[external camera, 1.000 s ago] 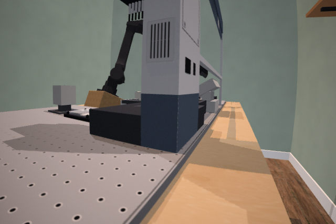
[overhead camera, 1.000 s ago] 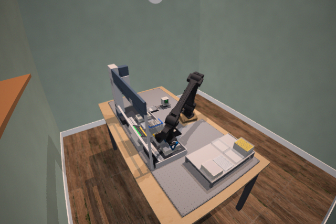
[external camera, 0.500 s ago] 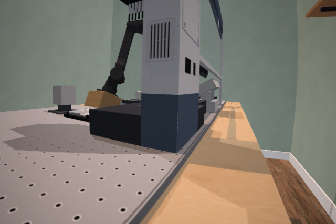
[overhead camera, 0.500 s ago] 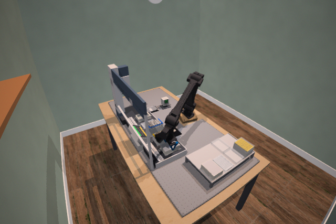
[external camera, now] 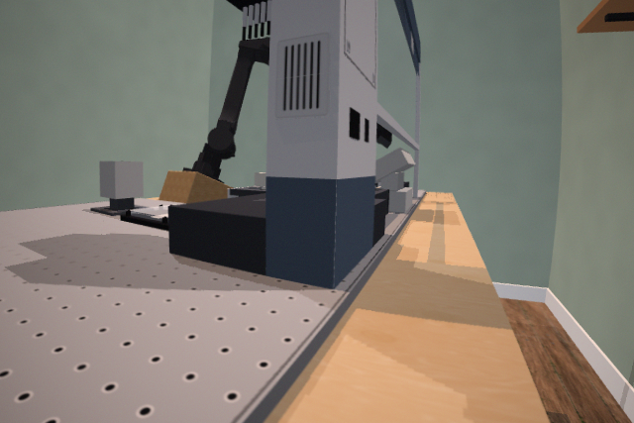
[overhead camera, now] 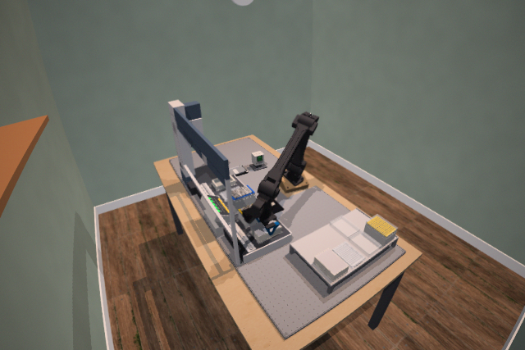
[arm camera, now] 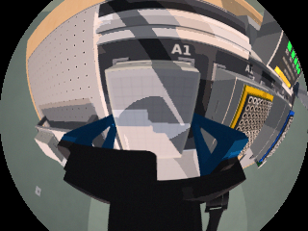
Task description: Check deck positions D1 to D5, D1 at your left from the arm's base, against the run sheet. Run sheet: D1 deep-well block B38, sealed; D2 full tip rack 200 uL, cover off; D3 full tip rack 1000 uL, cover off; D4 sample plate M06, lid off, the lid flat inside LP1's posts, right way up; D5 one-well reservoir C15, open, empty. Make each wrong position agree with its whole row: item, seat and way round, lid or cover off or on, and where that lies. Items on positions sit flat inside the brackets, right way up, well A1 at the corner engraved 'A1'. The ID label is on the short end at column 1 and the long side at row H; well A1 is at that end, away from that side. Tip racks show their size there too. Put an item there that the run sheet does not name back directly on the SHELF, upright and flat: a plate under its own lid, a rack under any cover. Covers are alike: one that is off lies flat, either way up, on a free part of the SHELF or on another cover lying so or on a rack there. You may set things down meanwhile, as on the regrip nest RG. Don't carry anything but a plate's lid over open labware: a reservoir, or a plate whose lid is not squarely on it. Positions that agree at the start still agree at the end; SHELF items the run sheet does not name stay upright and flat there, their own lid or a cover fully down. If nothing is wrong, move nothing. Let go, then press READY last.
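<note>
The white block lies 10 mm below my hand. Also, from my hand: yellow-framed tip rack (10 mm behind, 120 mm to the right, 10 mm above); then gantry beam (140 mm ahead, 310 mm to the right, 430 mm above); then blue-framed tip rack (30 mm behind, 240 mm to the right, 40 mm above).
</note>
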